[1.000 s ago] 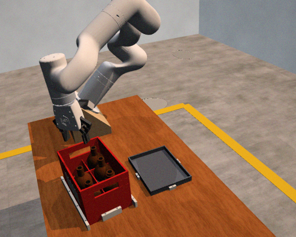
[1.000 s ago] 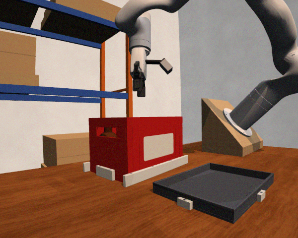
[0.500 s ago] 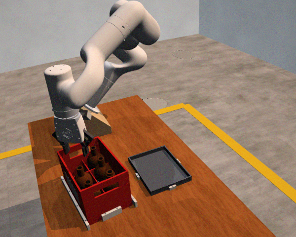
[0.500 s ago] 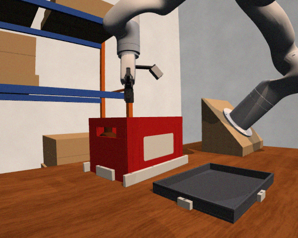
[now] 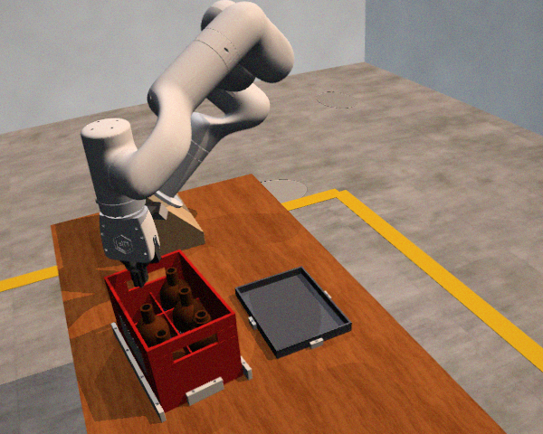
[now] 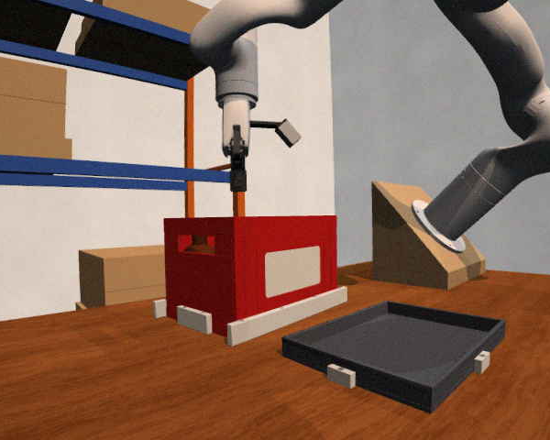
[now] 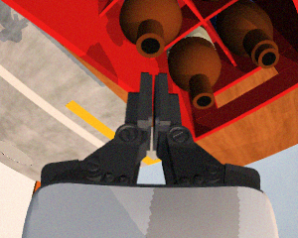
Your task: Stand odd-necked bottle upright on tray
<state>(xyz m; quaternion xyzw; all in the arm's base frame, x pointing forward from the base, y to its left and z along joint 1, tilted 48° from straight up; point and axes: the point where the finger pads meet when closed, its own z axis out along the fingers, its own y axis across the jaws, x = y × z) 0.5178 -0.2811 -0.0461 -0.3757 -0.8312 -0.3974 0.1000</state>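
Right now my hand is 40 mm to the right of the red crate and 160 mm above it. Round my hand: dark grey tray: 30 mm ahead, 330 mm to the left, 230 mm below; brown bottle: 90 mm ahead, 160 mm below.
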